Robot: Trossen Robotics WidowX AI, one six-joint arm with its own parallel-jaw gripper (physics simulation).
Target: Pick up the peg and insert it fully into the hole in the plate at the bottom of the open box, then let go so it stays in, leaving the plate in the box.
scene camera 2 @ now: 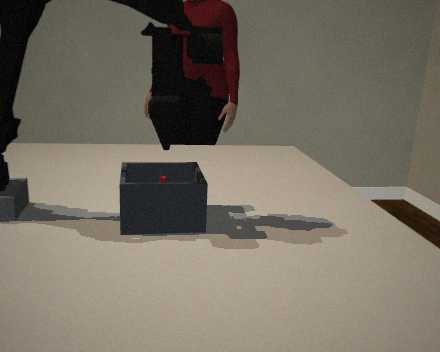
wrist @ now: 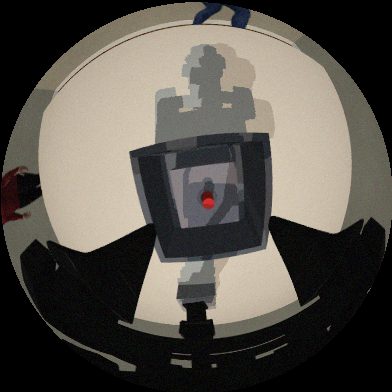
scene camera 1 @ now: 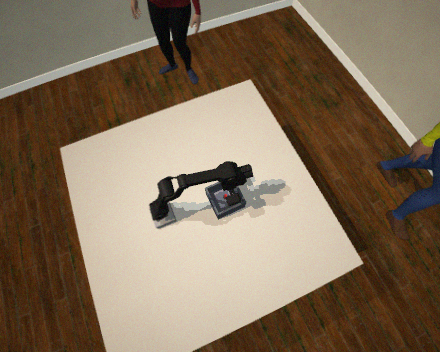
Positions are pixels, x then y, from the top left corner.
Labels:
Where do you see a dark open box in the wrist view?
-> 150,165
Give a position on a dark open box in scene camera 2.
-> At 179,205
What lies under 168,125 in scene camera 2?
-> My gripper.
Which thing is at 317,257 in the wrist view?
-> My gripper.

